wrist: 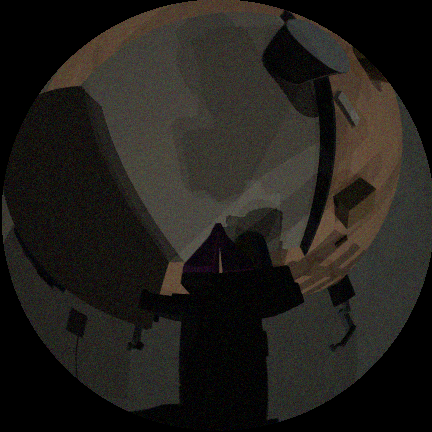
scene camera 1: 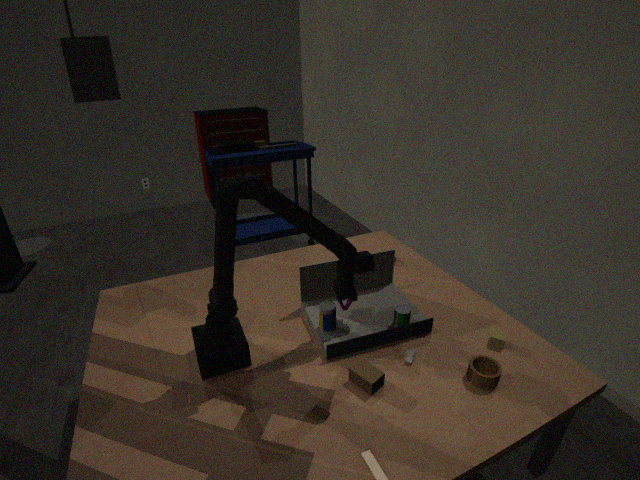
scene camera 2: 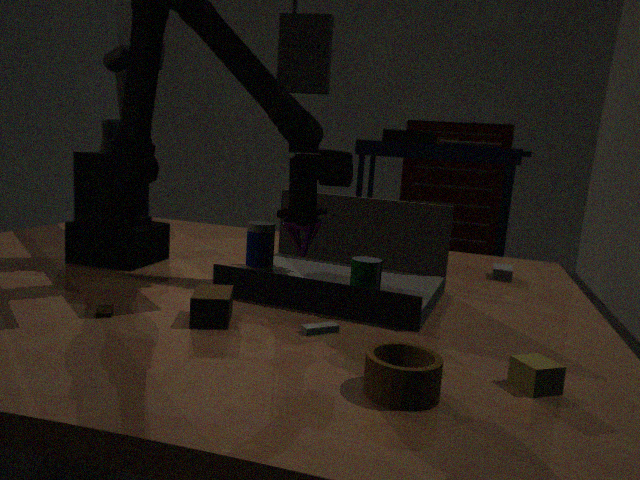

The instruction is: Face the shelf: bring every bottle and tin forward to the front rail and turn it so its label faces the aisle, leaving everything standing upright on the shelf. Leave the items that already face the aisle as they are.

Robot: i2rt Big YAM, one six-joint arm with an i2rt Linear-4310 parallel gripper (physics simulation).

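Pixels of known places: gripper, fingertip midpoint: (wrist: 217,226) (scene camera 1: 345,309) (scene camera 2: 301,255); arm's base at its link origin: (scene camera 1: 219,336) (scene camera 2: 120,223).
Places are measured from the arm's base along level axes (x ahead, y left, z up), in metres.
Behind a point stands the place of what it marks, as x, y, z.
Note:
The shelf has a tall back panel (scene camera 1: 317,283) @(0.386, 0.189, 0.016) (scene camera 2: 387,232) @(0.585, 0.197, 0.029) (wrist: 65,175) @(0.575, 0.196, 0.009) and a dark front rail (scene camera 1: 379,338) @(0.521, -0.106, -0.055) (scene camera 2: 310,299) @(0.535, -0.105, -0.065) (wrist: 326,140) @(0.534, -0.101, -0.040). A blue tin (scene camera 1: 328,318) @(0.363, -0.030, 0.012) (scene camera 2: 260,249) @(0.383, -0.026, -0.005) stands upright near the shelf's left end, a small gap behind the rail; a pale yellowish strip shows on its left side in scene camera 1. A shorter green tin (scene camera 1: 402,316) @(0.611, -0.091, 0.005) (scene camera 2: 366,273) @(0.633, -0.093, -0.004) (wrist: 292,55) stands upright close behind the rail towards the right, green side to the front. My gripper (scene camera 1: 345,307) @(0.447, 0.039, -0.020) (scene camera 2: 303,252) @(0.447, 0.039, -0.020) (wrist: 217,226) @(0.447, 0.039, -0.020) is shut and empty, pointing down over the shelf beside the blue tin, towards the back panel.
In front of the rail lie a brown block (scene camera 1: 366,377) @(0.405, -0.268, -0.039) (scene camera 2: 210,308) @(0.438, -0.282, -0.054) (wrist: 354,200) @(0.434, -0.213, -0.049) and a small grey piece (scene camera 1: 409,357) @(0.587, -0.200, -0.077) (scene camera 2: 320,328) @(0.598, -0.205, -0.079) (wrist: 347,108) @(0.591, -0.188, -0.077). A brown ring (scene camera 1: 483,381) @(0.736, -0.380, -0.058) (scene camera 2: 403,386) @(0.780, -0.390, -0.059) and a yellow cube (scene camera 1: 496,341) @(0.899, -0.243, -0.064) (scene camera 2: 535,376) @(0.918, -0.262, -0.060) are further right.

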